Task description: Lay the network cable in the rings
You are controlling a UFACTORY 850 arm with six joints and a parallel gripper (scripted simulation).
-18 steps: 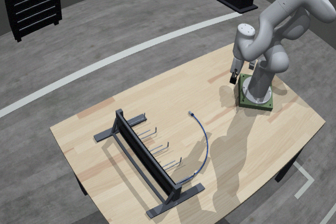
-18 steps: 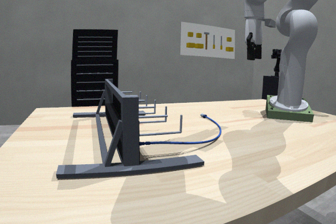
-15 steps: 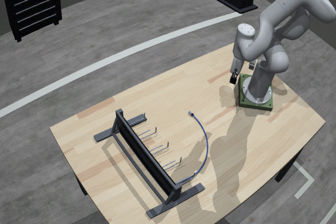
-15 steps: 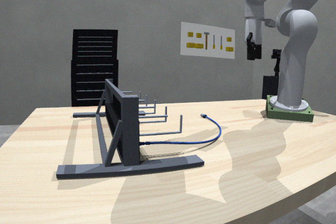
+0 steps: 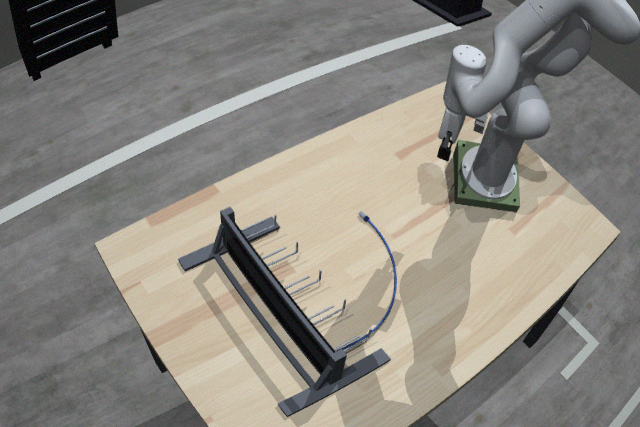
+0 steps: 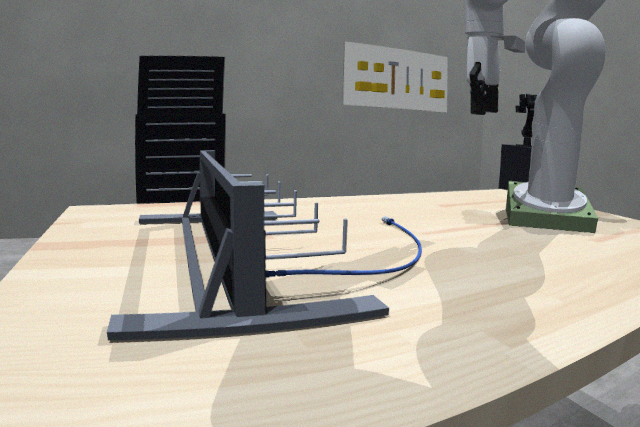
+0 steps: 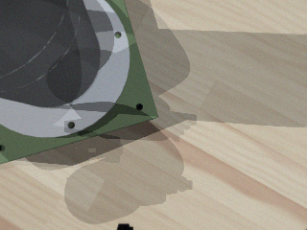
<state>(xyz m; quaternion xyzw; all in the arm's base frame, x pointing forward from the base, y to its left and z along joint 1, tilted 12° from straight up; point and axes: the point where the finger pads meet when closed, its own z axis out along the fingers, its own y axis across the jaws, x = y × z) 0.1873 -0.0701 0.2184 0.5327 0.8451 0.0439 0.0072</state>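
The free plug lies 18 cm ahead of my hand, 9 cm to the right of it and 24 cm below it. Also, from my hand: dark grey patch panel 55 cm ahead, 2 cm to the left, 18 cm below.
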